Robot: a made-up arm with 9 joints. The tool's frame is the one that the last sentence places. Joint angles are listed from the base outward.
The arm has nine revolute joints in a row. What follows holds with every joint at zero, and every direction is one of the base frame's. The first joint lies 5 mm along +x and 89 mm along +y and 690 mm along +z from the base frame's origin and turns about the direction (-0.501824, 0.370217, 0.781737). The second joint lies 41 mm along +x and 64 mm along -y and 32 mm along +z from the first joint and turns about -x. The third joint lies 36 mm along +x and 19 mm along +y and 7 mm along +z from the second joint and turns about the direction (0.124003, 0.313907, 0.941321). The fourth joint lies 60 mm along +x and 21 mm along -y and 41 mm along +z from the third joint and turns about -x. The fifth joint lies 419 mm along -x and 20 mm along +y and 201 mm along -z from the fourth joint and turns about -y. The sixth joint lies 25 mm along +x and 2 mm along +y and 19 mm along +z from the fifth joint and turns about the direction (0.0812, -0.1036, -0.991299). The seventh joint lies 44 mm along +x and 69 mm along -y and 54 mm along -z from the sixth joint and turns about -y. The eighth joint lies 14 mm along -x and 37 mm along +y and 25 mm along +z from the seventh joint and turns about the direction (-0.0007, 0.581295, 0.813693). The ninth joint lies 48 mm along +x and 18 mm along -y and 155 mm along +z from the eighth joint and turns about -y. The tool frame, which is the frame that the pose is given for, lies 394 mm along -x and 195 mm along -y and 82 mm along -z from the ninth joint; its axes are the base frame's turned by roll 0, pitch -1.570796 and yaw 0 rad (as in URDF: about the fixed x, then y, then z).
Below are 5 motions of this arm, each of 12 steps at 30 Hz.
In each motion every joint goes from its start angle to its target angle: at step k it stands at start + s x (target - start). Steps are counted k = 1, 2, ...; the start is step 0. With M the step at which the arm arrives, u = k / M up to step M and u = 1 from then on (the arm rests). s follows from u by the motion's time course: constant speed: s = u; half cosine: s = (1 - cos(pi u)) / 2; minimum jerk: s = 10 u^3 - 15 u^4 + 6 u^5.
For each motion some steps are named. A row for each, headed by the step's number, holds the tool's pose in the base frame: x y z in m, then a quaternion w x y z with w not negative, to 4 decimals.
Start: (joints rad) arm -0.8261 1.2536 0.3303 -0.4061 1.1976 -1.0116 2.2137 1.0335 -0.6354
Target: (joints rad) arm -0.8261 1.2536 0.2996 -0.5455 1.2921 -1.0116 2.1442 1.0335 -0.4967
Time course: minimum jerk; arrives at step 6
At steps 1, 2, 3, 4, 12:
1: -0.3956 -0.3122 0.7687 0.1580 0.1718 0.6880 -0.6872
2: -0.3940 -0.3052 0.7652 0.1701 0.1764 0.6855 -0.6856
3: -0.3916 -0.2934 0.7598 0.1897 0.1844 0.6808 -0.6831
4: -0.3896 -0.2814 0.7550 0.2088 0.1927 0.6752 -0.6807
12: -0.3885 -0.2725 0.7518 0.2222 0.1989 0.6708 -0.6790

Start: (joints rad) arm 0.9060 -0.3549 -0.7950 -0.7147 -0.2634 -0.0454 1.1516 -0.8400 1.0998
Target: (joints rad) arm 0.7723 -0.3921 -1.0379 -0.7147 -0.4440 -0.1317 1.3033 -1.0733 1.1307
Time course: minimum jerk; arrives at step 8
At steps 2, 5, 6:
2: -0.0878 0.1816 0.2719 0.3440 0.3921 0.7680 0.3716
5: -0.0176 0.2308 0.2623 0.4264 0.4798 0.6562 0.3965
6: 0.0031 0.2419 0.2613 0.4471 0.5021 0.6217 0.4019

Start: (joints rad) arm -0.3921 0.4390 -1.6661 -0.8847 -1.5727 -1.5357 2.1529 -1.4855 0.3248
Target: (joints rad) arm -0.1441 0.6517 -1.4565 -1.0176 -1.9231 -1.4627 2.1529 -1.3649 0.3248
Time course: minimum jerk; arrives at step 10
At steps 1, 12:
1: 0.5225 0.4314 0.7159 0.5370 -0.1924 0.0851 0.8169
12: 0.3146 0.5826 0.4877 0.2459 -0.0880 0.2396 0.9351

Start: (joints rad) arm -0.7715 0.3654 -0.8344 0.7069 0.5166 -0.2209 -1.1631 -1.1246 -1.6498
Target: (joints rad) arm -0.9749 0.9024 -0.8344 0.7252 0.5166 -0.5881 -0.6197 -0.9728 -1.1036
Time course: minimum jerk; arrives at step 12
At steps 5, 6, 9, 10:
5: 0.2561 0.6095 0.7359 0.3575 -0.5927 -0.0057 -0.7217
6: 0.2450 0.6414 0.6487 0.3603 -0.6588 -0.0338 -0.6596
9: 0.1551 0.6857 0.4524 0.3708 -0.7965 -0.0877 -0.4695
10: 0.1322 0.6888 0.4259 0.3735 -0.8145 -0.0945 -0.4337

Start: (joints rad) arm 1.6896 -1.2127 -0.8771 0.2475 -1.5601 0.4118 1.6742 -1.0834 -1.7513
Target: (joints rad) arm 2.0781 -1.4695 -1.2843 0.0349 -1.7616 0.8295 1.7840 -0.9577 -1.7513
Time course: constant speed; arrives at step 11
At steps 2, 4, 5, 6, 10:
2: -0.4338 0.5047 1.3343 0.8569 -0.5015 -0.0630 -0.1014
4: -0.4227 0.5838 1.2953 0.8302 -0.5496 -0.0501 -0.0787
5: -0.4181 0.6213 1.2721 0.8158 -0.5728 -0.0434 -0.0669
6: -0.4142 0.6573 1.2466 0.8006 -0.5955 -0.0366 -0.0550
10: -0.4069 0.7833 1.1232 0.7331 -0.6801 -0.0079 -0.0063

